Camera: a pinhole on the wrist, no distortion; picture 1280 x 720 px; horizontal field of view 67.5 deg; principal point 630.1 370.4 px. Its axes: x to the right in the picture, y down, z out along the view. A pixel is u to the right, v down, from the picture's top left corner.
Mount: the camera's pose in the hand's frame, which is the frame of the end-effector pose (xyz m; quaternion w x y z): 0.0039 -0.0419 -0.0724 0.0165 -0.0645 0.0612 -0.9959
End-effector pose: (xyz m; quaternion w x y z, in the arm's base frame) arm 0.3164 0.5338 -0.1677 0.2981 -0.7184 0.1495 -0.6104
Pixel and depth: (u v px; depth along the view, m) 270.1 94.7 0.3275
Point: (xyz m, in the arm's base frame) 0.5917 0.4845 -0.0663
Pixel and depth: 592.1 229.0 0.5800
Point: 0.8227 0.6200 -0.1121
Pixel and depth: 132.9 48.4 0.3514
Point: 0.6263 0.4356 -0.0336
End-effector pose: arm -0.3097 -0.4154 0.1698 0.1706 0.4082 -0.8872 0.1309
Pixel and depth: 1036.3 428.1 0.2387
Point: -0.2358 -0.4920 -0.0060
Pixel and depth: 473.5 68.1 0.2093
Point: -0.3752 -0.5096 0.0711
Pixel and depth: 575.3 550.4 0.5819
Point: -0.3063 -0.8116 -0.2004
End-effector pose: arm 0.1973 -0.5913 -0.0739 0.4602 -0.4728 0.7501 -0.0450
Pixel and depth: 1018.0 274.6 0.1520
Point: 0.2976 -0.5572 -0.0753
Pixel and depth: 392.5 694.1 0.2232
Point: 0.3759 -0.6881 -0.1360
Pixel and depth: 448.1 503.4 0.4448
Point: 0.5348 -0.6582 -0.2910
